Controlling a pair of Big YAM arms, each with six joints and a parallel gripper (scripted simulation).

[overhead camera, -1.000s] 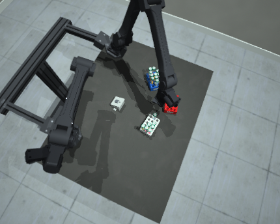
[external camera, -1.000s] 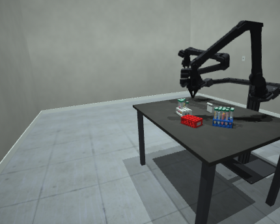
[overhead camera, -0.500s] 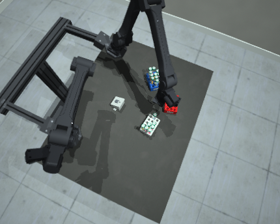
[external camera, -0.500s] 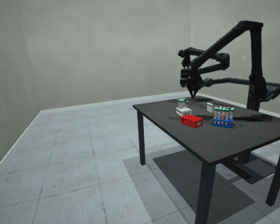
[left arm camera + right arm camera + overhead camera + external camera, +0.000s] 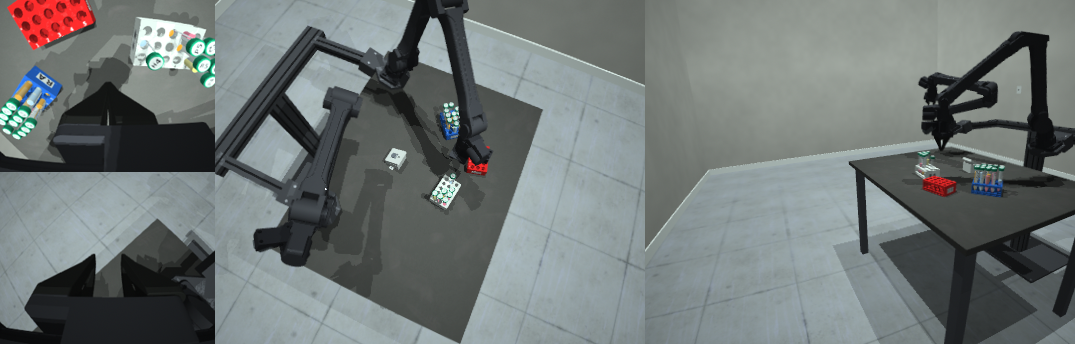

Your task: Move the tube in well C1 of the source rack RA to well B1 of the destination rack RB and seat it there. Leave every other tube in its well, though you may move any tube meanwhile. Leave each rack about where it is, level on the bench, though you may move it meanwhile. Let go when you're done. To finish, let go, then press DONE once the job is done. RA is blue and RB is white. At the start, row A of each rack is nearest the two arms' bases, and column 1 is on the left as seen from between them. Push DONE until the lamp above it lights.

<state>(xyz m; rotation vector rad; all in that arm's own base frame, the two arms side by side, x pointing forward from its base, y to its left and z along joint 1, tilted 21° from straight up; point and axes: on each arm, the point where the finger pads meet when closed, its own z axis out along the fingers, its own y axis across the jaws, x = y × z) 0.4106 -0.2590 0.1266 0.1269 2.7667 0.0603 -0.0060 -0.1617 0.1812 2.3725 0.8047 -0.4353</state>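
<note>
The white button box is 28 cm behind my left hand, 5 cm to the right of it and 13 cm below it. From my left hand the other things lie so: tube: 13 cm behind, 26 cm to the left, 11 cm below; then white rack RB: 1 cm behind, 12 cm to the right, 15 cm below; then red rack: 8 cm ahead, 9 cm to the left, 15 cm below.
</note>
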